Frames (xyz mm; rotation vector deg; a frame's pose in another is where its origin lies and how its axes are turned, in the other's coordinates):
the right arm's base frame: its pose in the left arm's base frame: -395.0 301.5 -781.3 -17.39 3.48 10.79
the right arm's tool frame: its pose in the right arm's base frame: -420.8 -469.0 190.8 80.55 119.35 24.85
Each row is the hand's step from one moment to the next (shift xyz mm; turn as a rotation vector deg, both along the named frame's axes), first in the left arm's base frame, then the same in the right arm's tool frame.
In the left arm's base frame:
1: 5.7 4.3 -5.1 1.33 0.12 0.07
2: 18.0 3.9 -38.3 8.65 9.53 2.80
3: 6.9 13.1 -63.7 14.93 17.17 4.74
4: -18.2 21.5 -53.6 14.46 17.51 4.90
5: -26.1 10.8 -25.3 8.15 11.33 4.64
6: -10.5 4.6 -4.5 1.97 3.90 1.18
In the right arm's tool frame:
1: 3.2 4.8 6.6 -0.55 0.98 0.72
2: 14.3 0.7 40.0 1.55 13.01 1.34
3: 39.1 -9.5 51.5 3.25 22.90 2.27
4: 51.5 -16.8 27.1 3.63 22.88 1.80
5: 32.7 -19.0 2.2 2.14 14.53 -0.71
6: 10.4 -5.5 -3.6 1.33 4.30 -0.42

